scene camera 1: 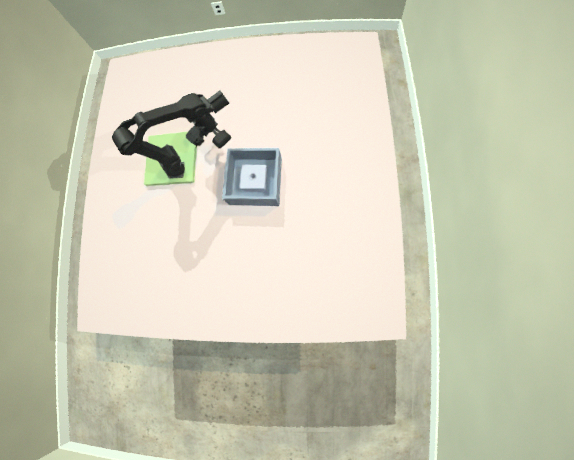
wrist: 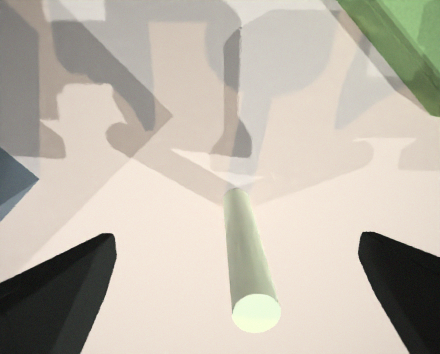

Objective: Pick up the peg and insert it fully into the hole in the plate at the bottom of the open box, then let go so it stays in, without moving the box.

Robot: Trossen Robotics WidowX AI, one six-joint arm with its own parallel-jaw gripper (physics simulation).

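Places are measured from the arm's base along level axes (x up, y back, z right), in metres.
Pixels of known places: gripper, fingertip midpoint: [scene camera 1: 215, 136] [wrist: 238, 244]; arm's base, link origin: [scene camera 1: 176, 170].
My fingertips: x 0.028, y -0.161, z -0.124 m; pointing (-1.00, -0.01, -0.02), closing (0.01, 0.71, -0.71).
Note:
Ahead of a thing's pixels: the offset from my fingertips to its middle. Level surfaces: height alone.
The peg @[dx -0.012, dy -0.002, dz -0.006 m] [wrist: 247, 250], pale green and round, stands upright on the pink table top in the wrist view, its top end towards the camera. My gripper [scene camera 1: 209, 138] [wrist: 238, 244] is wide open, with the peg between its two black fingers in the wrist view and clear space on both sides. In the scene view the gripper hangs left of the box and behind it, and the peg cannot be made out there. The open blue-grey box @[dx -0.003, dy -0.156, dz +0.170 m] [scene camera 1: 278, 177] [wrist: 12, 185] holds a white plate @[dx -0.018, dy -0.156, dz +0.170 m] [scene camera 1: 246, 184] with a small dark hole [scene camera 1: 253, 176] at its middle.
The arm's base stands on a green square [scene camera 1: 187, 172] [wrist: 400, 50] left of the box. A narrow strip of the pink table top @[dx -0.052 m] [scene camera 1: 240, 280] lies between the green square and the box. Arm shadows fall across the table around the peg.

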